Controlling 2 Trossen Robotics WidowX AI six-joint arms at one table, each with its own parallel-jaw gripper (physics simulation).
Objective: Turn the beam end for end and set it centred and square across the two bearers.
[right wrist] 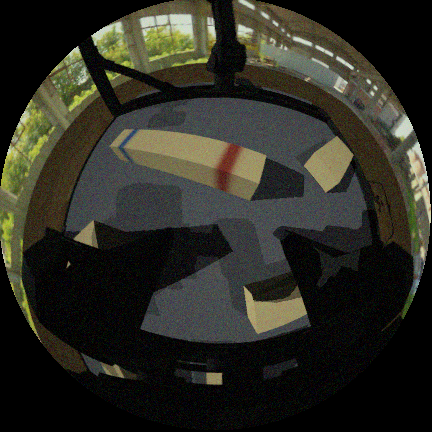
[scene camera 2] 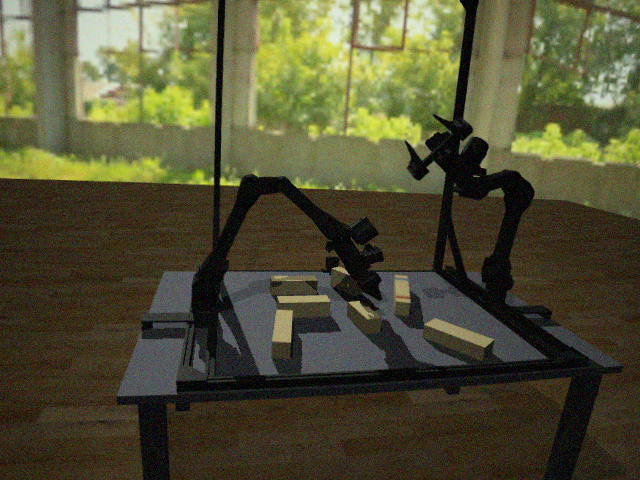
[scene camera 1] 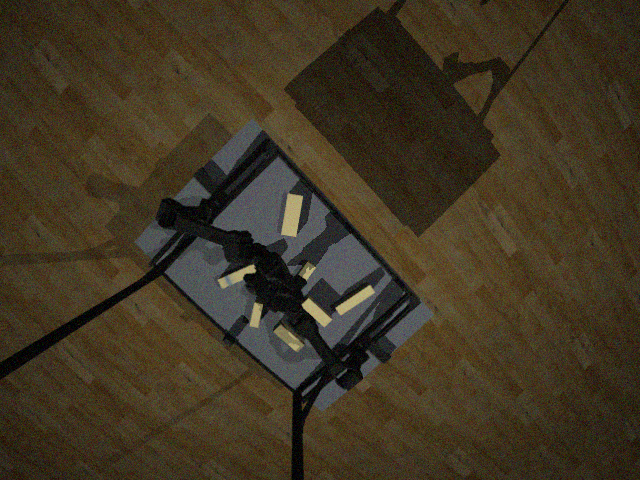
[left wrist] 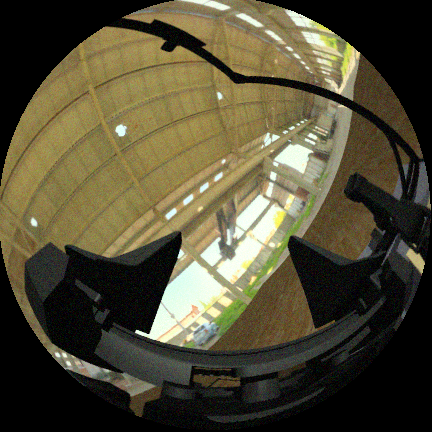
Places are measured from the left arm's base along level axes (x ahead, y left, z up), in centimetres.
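Where they show: left gripper, fingertip midpoint: (scene camera 2: 419, 127) (scene camera 1: 300, 295) (left wrist: 237, 239); right gripper, fingertip midpoint: (right wrist: 228, 234) (scene camera 2: 375, 293); left arm's base, link origin: (right wrist: 223, 87) (scene camera 2: 493, 302) (scene camera 1: 210, 209); right arm's base, link origin: (scene camera 2: 203, 307) (scene camera 1: 355, 351) (left wrist: 390, 228).
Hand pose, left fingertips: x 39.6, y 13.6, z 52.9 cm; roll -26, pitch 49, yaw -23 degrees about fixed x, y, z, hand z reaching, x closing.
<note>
Each offset is from my left fingertips to the top centre of the thing. "spot": to the spot under its first point.
The beam @(dx -10.2, dy -21.5, dz -50.4 cm) (scene camera 1: 231, 278) (scene camera 2: 401, 304) (right wrist: 185, 152) is a pale wooden bar with a red band near one end and a blue band near the other. It lies on the table. In scene camera 2 its red-banded end faces the camera. Several plain pale blocks lie around; I cannot tell which two are the bearers. My right gripper (scene camera 2: 377, 292) (right wrist: 228, 234) is open and empty, low over the table beside the beam, between it and a short-looking block @(dx +7.7, dy -4.9, dz -50.4 cm) (scene camera 2: 364, 316) (right wrist: 277, 312). My left gripper (scene camera 2: 421, 129) (left wrist: 237, 239) is open and empty, high above the table, tilted upward.
Other plain blocks lie at the picture's right (scene camera 1: 292, 214) (scene camera 2: 457, 338), at the near left (scene camera 1: 355, 299) (scene camera 2: 282, 333), behind that @(dx +23.7, dy -12.4, dz -50.1 cm) (scene camera 1: 316, 311) (scene camera 2: 303, 306), and farther back @(spot: dx +23.2, dy -29.9, dz -50.1 cm) (scene camera 1: 287, 337) (scene camera 2: 293, 285). Another block @(dx +5.8, dy -31.4, dz -48.5 cm) (scene camera 1: 256, 315) (scene camera 2: 341, 279) lies by the right wrist. Dark rails edge the table.
</note>
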